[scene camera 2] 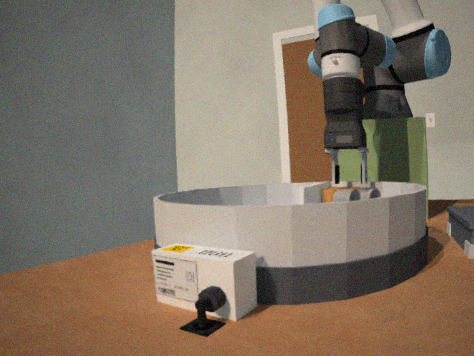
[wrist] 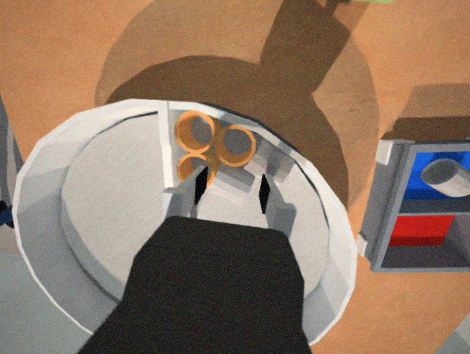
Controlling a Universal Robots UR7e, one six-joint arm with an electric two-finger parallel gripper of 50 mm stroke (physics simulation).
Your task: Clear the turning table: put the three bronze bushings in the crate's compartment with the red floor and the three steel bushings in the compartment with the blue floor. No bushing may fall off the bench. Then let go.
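Where they show: gripper, fingertip midpoint: (scene camera 2: 349,183) (wrist: 233,181); arm's base at its link origin: (scene camera 2: 387,123).
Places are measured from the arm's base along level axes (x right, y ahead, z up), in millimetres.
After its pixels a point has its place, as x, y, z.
Observation:
The turning table (scene camera 2: 260,225) @[91, 667, -161] (wrist: 115,200) @[230, 375, -190] has a raised wall and a white divider (wrist: 164,145) @[126, 289, -142]. Three bronze bushings (wrist: 183,132) @[116, 279, -167] (wrist: 235,164) @[63, 307, -153] (wrist: 184,169) @[118, 318, -165] stand upright beside the divider in the wrist view. Two steel bushings (wrist: 232,180) @[66, 324, -155] (wrist: 274,159) @[26, 301, -155] lie on their sides next to them; their ends also show in the scene view (scene camera 2: 345,195) @[67, 352, -162] (scene camera 2: 373,193) @[20, 297, -165]. A third steel bushing (wrist: 456,182) @[-205, 331, -200] lies tilted in the crate's blue compartment. The red floor (wrist: 421,230) @[-235, 428, -237] shows no bushing on its visible part. My gripper (scene camera 2: 350,183) @[63, 321, -143] (wrist: 233,181) @[63, 321, -143] is open and empty, above the nearer steel bushing, which appears between its fingers.
The crate (wrist: 382,205) @[-138, 374, -214] (scene camera 2: 461,222) @[-137, 425, -200] stands right of the table, partly cut off by both views. A white labelled box (scene camera 2: 225,280) @[104, 717, -204] and a small black device on a stand (scene camera 2: 212,299) @[110, 730, -218] are before the table. A green pedestal (scene camera 2: 417,160) @[-76, 138, -104] is behind.

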